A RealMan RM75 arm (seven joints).
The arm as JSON. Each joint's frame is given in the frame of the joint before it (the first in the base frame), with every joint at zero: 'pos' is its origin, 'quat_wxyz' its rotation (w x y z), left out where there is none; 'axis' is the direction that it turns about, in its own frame. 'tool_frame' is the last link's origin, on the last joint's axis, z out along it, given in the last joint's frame.
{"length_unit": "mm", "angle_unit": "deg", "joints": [
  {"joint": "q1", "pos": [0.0, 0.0, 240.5], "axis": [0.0, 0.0, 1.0]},
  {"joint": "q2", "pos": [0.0, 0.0, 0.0], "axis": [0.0, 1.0, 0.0]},
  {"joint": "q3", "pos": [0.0, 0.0, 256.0], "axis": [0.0, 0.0, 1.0]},
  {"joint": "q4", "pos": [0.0, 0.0, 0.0], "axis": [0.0, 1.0, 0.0]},
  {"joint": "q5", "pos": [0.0, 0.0, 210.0], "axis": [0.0, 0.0, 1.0]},
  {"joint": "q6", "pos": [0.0, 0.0, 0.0], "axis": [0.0, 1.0, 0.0]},
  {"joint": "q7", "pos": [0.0, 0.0, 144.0], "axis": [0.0, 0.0, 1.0]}
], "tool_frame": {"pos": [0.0, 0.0, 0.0]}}
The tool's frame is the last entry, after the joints.
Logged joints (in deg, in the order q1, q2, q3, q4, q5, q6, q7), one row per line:
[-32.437 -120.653 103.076 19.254 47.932 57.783 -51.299]
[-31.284 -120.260 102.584 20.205 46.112 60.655 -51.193]
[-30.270 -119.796 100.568 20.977 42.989 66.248 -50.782]
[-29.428 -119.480 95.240 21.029 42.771 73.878 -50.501]
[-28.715 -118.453 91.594 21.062 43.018 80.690 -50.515]
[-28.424 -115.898 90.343 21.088 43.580 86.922 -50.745]
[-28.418 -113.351 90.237 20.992 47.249 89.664 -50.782]
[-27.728 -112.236 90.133 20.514 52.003 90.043 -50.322]
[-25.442 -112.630 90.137 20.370 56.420 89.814 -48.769]
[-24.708 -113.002 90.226 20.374 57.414 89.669 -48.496]
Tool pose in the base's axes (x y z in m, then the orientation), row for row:
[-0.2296 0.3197 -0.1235 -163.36 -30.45 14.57]
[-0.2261 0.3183 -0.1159 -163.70 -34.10 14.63]
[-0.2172 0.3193 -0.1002 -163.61 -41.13 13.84]
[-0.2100 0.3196 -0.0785 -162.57 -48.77 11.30]
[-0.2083 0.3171 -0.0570 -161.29 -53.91 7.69]
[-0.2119 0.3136 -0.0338 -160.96 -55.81 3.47]
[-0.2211 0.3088 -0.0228 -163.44 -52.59 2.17]
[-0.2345 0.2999 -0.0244 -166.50 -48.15 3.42]
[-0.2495 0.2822 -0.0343 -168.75 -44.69 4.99]
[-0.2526 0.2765 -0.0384 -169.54 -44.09 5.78]
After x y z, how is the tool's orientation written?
As angles about the fixed x, y, z axes (roll, pitch, yaw), in degrees.
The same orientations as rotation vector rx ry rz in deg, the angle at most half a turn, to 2 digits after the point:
[-153.27 -25.82 -39.05]
[-151.84 -26.31 -44.02]
[-148.43 -26.21 -53.44]
[-144.25 -24.46 -63.64]
[-141.70 -21.52 -70.89]
[-142.21 -16.98 -74.79]
[-146.85 -13.36 -72.25]
[-151.55 -12.56 -67.28]
[-154.84 -13.04 -63.09]
[-155.55 -13.64 -62.39]

